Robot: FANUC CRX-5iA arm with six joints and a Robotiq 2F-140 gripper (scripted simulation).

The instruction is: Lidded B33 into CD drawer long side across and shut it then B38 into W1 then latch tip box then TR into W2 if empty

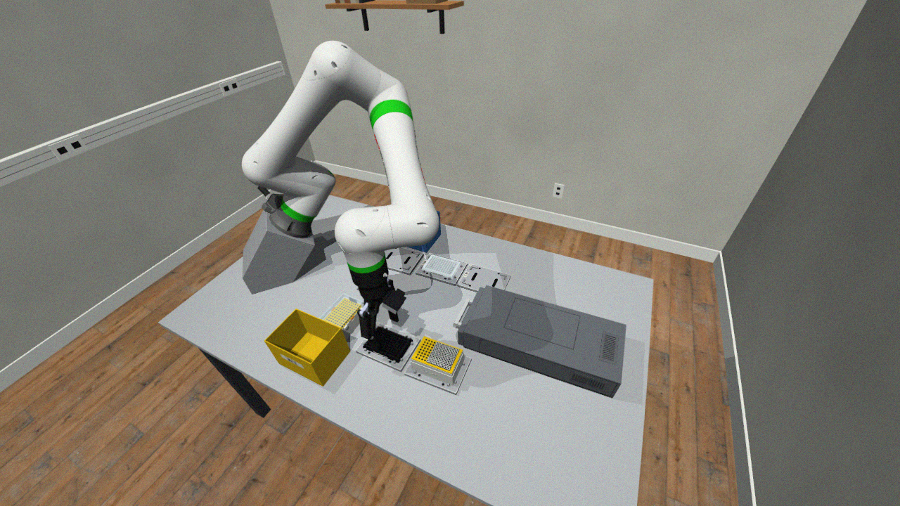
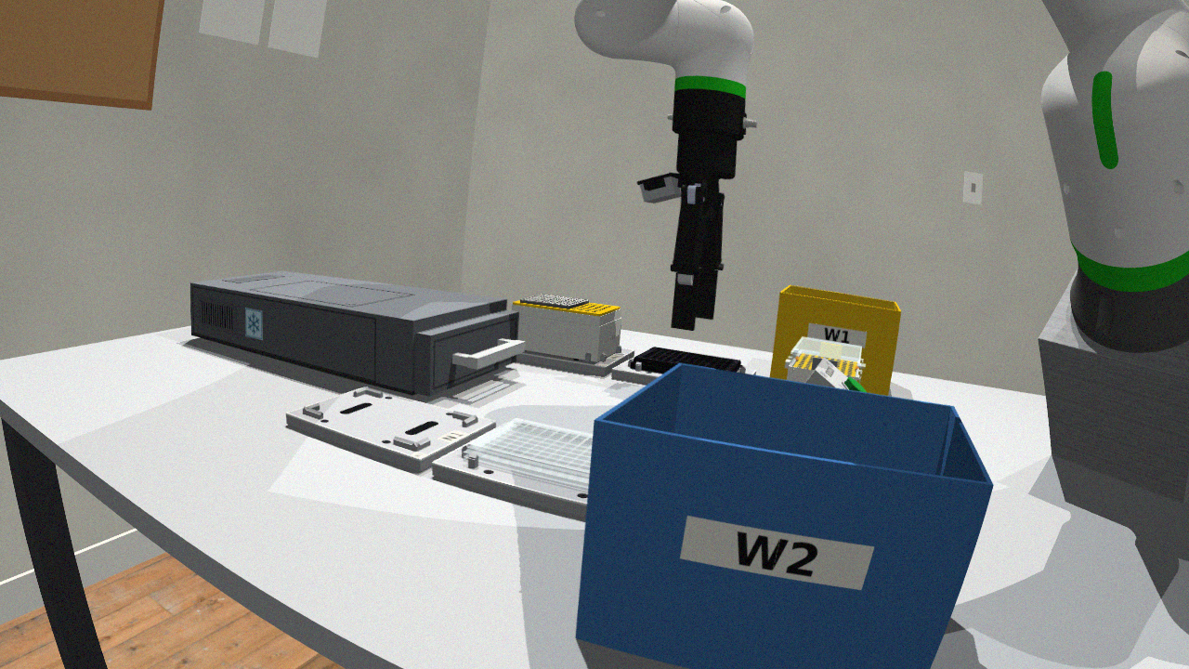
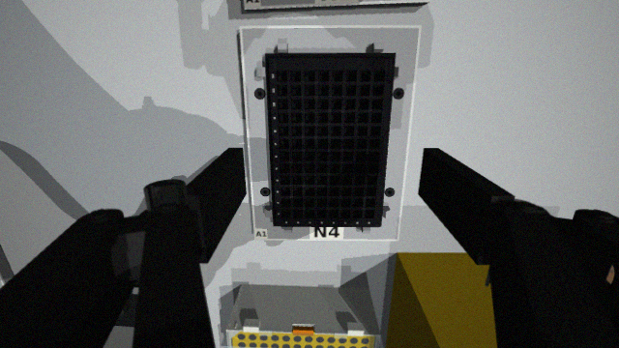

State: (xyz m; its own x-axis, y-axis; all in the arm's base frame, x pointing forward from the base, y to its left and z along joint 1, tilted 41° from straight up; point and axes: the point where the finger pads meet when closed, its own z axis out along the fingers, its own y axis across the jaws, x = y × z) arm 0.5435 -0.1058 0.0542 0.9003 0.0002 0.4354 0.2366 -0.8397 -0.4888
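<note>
Now: hand 80 mm above the black assay plate. The rest, counted from my hand: yellow bin W1 (150 mm behind, 170 mm to the right, 60 mm below); DONE key box (240 mm behind, 140 mm to the left, 40 mm below); tip rack TR (160 mm ahead, 40 mm to the left, 40 mm below).
</note>
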